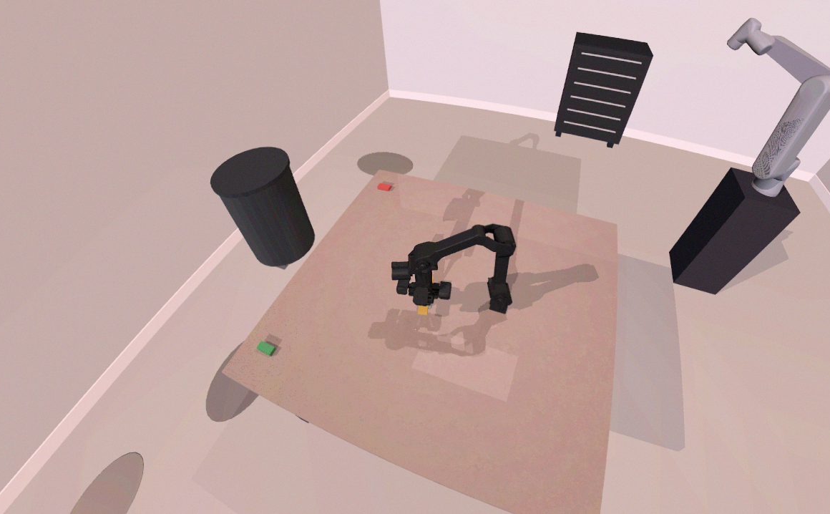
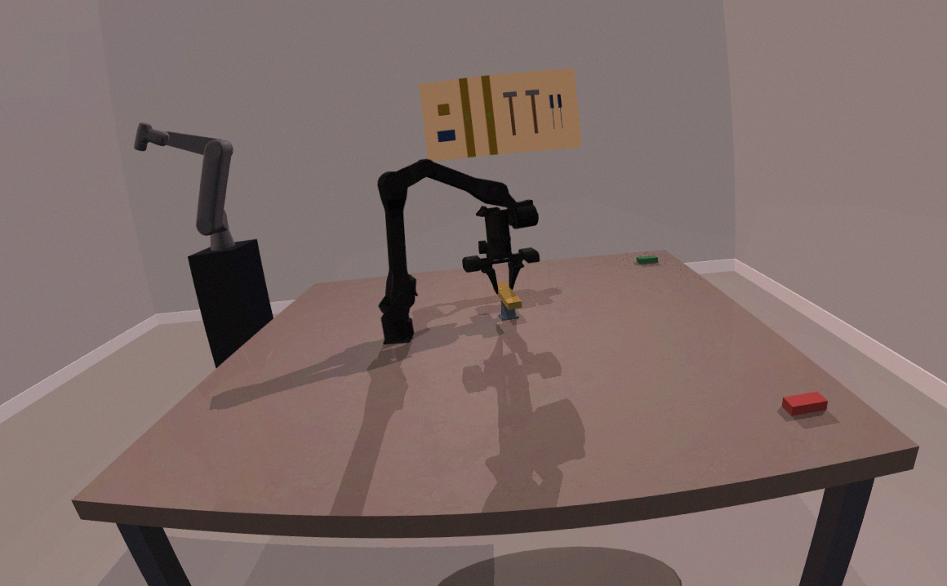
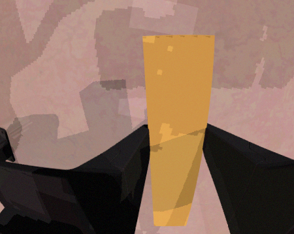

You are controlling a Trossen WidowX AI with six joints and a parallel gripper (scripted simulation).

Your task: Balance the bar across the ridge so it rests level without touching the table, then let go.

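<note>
The yellow bar is 10 mm ahead of my gripper tip and 30 mm to the right of it. From my gripper tip the other things lie so: red block 480 mm ahead, 620 mm to the right, 50 mm below; green block 480 mm ahead, 380 mm to the left, 50 mm below.
</note>
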